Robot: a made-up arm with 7 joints.
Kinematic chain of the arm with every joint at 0, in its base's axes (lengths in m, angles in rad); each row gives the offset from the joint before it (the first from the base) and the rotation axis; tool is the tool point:
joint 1: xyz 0 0 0.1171 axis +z
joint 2: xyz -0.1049 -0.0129 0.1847 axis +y
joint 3: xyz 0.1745 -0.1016 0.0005 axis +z
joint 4: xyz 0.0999 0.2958 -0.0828 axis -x
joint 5: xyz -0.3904 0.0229 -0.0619 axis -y
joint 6: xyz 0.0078 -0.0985 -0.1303 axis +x
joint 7: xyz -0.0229 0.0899 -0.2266 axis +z
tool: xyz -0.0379 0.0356 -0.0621
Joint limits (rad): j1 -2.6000..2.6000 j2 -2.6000..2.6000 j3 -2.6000..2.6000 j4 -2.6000..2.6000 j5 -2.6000..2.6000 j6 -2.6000..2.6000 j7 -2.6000..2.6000
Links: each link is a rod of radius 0.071 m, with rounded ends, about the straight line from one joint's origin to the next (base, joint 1, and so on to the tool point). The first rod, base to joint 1, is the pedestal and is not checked.
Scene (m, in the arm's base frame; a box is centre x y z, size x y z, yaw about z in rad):
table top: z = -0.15
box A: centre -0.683 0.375 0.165 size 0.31 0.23 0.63 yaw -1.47
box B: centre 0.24 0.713 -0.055 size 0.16 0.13 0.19 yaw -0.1
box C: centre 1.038 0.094 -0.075 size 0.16 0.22 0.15 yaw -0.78
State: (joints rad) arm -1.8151 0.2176 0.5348 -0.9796 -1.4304 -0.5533 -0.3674
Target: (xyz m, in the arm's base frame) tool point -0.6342 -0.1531 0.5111
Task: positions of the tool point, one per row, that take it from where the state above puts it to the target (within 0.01 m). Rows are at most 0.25 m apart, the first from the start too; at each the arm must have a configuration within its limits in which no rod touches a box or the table.
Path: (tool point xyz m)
1: -0.1517 0.7432 0.4345
2: -0.2688 0.6083 0.5936
3: -0.3611 0.4232 0.6713
4: -0.4143 0.2347 0.6690
5: -0.5285 0.1171 0.5845
6: -0.5963 -0.0001 0.4979
7: -0.6297 -0.1050 0.4240
8: -0.6223 -0.1449 0.4263
9: -0.6163 -0.1705 0.4437
10: -0.6155 -0.1796 0.4685
11: -0.6216 -0.1727 0.4930
12: -0.6342 -0.1530 0.5111

